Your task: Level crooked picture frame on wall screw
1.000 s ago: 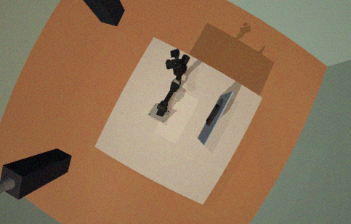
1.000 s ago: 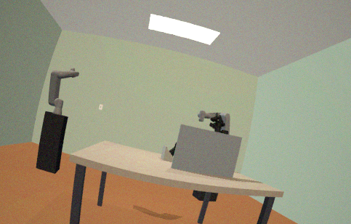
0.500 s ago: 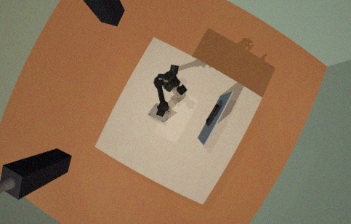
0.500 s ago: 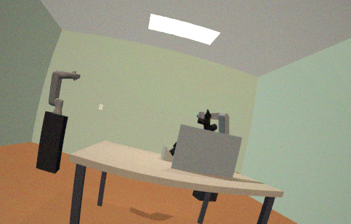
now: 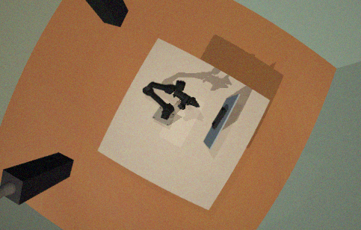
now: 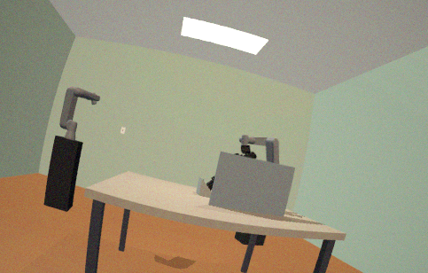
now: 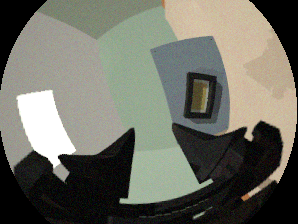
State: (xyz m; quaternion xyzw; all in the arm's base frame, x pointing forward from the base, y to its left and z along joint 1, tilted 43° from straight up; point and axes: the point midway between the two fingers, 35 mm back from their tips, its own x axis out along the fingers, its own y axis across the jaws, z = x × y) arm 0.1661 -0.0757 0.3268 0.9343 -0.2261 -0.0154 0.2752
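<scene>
Right now my gripper tip is 22 cm short of the picture frame, 1 cm to the left of it and 17 cm above it. The rest, counted from my gripper tip: blue-grey wall panel: 22 cm ahead, 3 cm to the right, 18 cm below.
</scene>
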